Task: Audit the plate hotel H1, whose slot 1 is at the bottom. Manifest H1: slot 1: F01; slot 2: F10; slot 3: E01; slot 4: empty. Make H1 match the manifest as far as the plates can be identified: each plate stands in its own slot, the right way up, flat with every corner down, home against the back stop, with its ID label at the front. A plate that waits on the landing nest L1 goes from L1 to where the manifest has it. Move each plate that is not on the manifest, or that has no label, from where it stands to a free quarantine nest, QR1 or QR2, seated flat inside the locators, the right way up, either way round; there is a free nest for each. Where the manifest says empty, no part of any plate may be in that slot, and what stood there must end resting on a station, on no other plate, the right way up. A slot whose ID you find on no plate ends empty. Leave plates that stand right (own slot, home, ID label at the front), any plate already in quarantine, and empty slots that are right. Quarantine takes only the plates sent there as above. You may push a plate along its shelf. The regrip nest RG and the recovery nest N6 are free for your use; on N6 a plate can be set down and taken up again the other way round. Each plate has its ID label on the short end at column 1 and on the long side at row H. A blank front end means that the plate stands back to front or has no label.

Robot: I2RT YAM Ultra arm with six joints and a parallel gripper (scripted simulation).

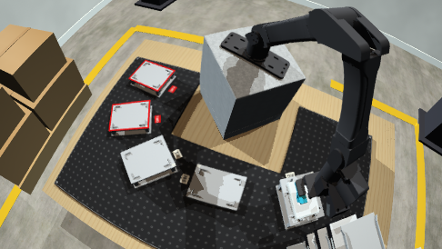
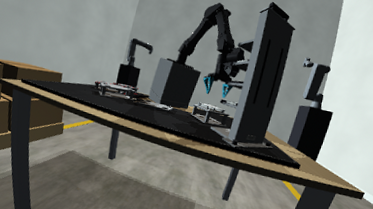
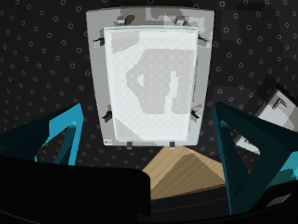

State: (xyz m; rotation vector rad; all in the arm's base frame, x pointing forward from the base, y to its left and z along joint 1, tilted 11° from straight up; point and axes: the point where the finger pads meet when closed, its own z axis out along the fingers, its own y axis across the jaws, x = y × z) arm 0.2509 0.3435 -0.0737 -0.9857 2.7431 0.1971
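Now: the white plate 7 cm below my hand, 1 cm to the right of it and 1 cm behind it. Round my hand: grey regrip nest: 8 cm below, 1 cm to the right, 1 cm behind; H1 tag: 15 cm to the left, 14 cm below, 3 cm ahead; RG tag: 14 cm below, 9 cm behind, 8 cm to the right.
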